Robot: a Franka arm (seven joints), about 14 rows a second.
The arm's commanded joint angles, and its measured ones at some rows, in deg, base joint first. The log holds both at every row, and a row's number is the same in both.
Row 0, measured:
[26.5 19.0 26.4 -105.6 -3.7 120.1 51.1]
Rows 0 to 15, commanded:
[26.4 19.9 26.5 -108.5 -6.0 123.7 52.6]
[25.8 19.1 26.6 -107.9 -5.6 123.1 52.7]
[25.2 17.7 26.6 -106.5 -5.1 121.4 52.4]
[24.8 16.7 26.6 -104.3 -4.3 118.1 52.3]
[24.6 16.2 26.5 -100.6 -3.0 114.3 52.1]
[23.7 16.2 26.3 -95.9 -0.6 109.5 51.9]
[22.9 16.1 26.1 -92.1 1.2 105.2 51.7]
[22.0 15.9 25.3 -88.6 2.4 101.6 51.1]
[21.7 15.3 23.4 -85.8 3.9 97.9 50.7]
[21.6 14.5 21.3 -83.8 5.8 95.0 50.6]
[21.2 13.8 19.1 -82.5 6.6 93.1 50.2]
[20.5 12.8 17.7 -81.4 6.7 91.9 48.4]
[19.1 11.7 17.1 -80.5 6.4 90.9 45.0]
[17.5 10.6 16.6 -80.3 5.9 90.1 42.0]
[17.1 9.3 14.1 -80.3 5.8 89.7 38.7]
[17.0 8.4 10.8 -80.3 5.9 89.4 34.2]
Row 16, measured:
[17.9 10.7 14.7 -80.3 5.3 90.6 40.8]
